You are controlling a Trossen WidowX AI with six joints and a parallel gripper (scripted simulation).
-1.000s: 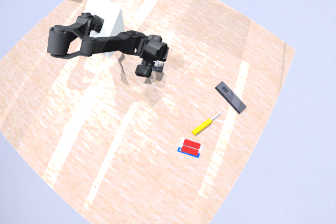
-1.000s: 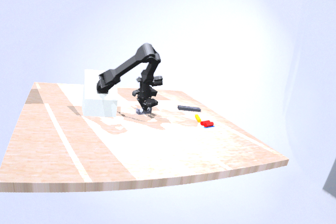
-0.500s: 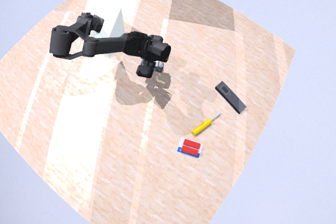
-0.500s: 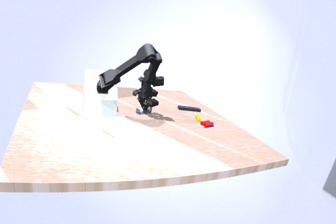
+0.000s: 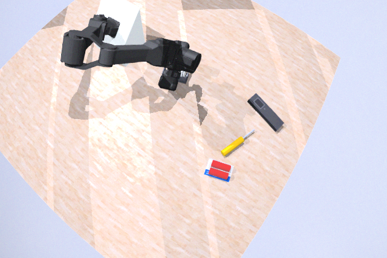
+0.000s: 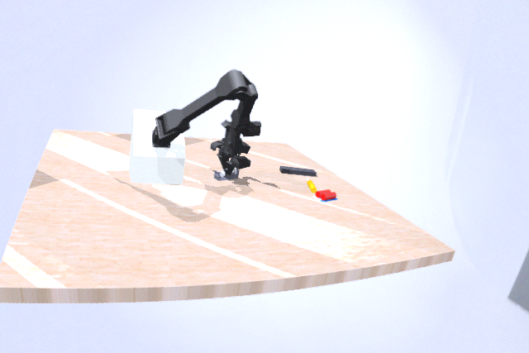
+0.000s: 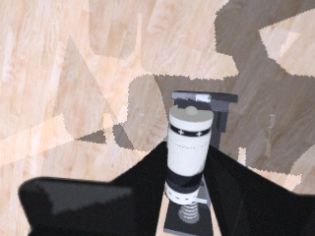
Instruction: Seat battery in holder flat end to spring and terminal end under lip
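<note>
My gripper tip is now 1 cm below the battery. The rest, counted from my gripper tip: dark remote (36 cm ahead, 7 cm to the left); yellow screwdriver (33 cm ahead, 8 cm to the right); blue-white card (33 cm ahead, 21 cm to the right, 1 cm below).
</note>
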